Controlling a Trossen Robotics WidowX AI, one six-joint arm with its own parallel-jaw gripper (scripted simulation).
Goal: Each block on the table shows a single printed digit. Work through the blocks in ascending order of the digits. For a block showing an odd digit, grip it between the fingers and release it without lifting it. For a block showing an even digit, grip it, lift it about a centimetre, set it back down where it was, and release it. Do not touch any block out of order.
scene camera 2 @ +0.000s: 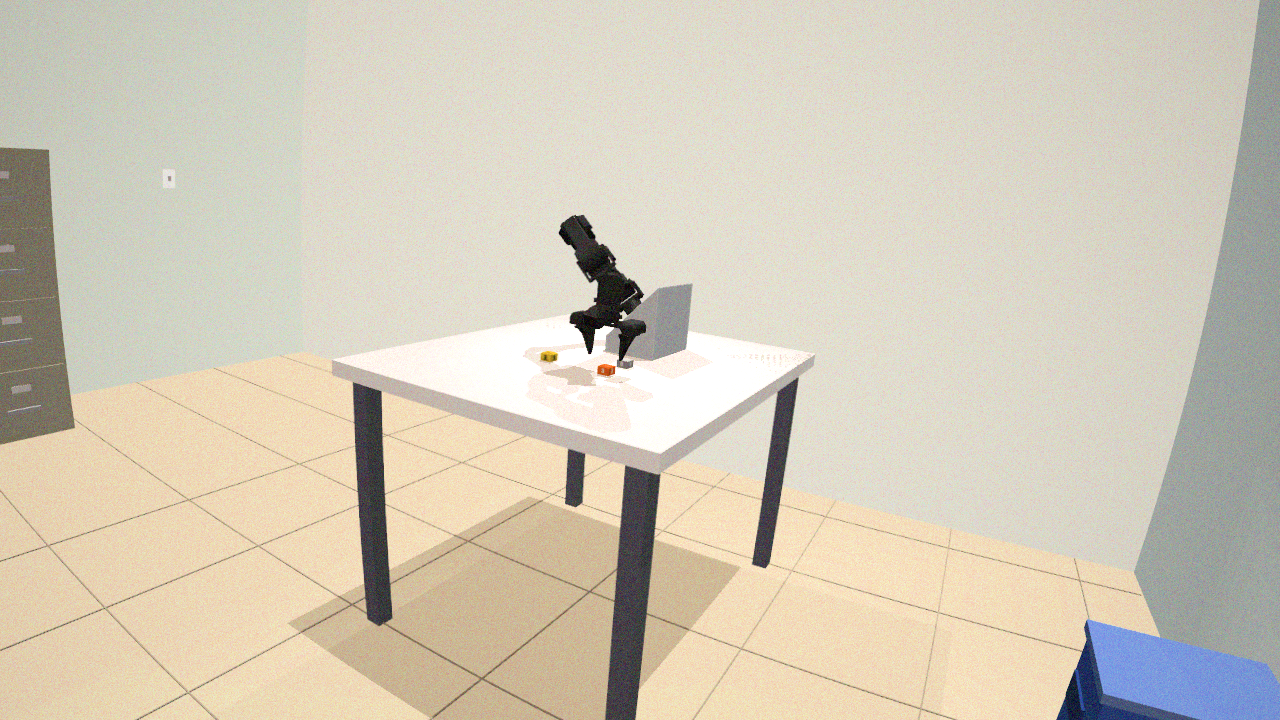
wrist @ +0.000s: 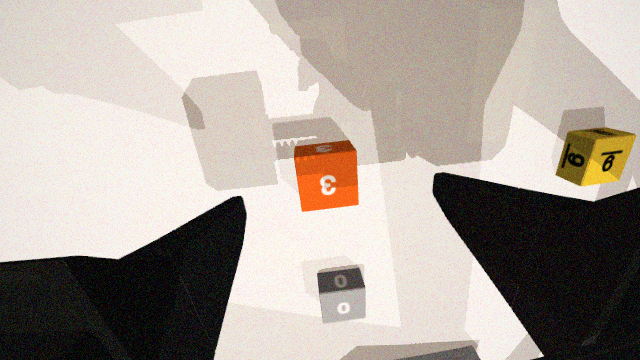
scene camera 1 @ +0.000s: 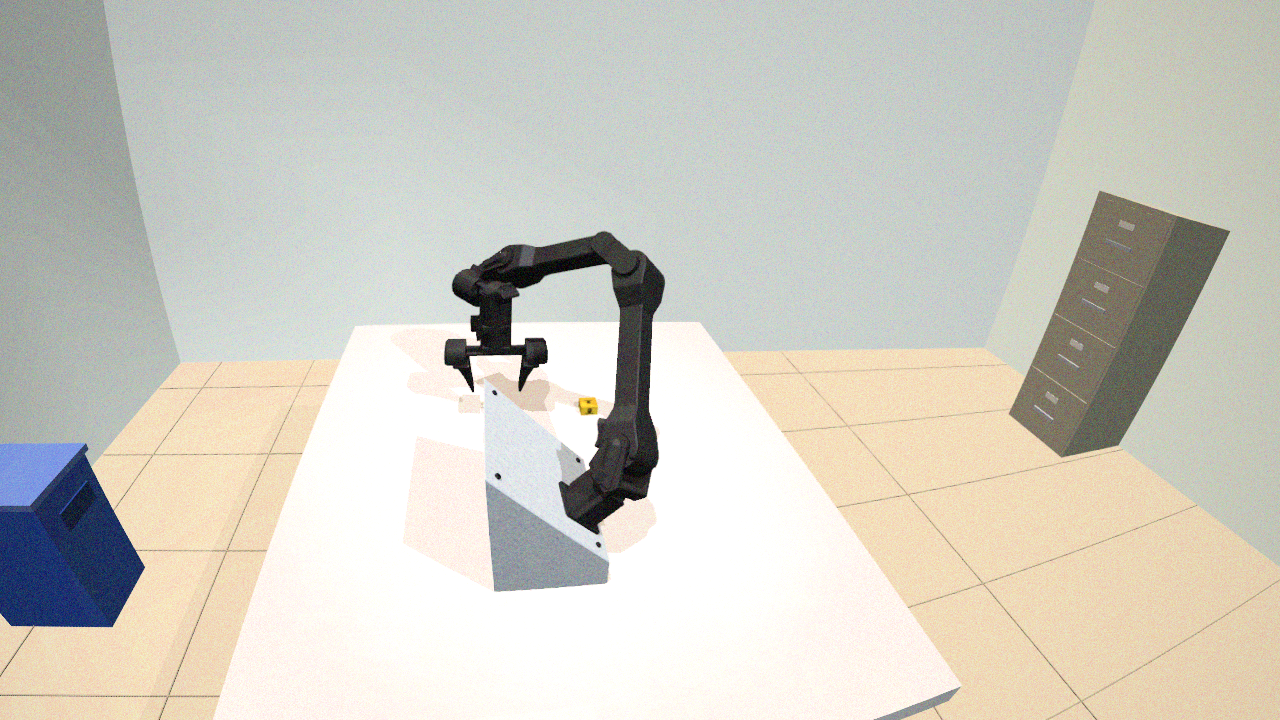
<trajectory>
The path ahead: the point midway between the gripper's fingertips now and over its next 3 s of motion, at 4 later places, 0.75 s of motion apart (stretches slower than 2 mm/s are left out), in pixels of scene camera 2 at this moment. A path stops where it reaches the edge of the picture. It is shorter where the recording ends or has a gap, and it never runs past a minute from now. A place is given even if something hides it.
My gripper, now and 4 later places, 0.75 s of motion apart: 605,357; 603,368; 605,362; 603,323; 555,320
</trajectory>
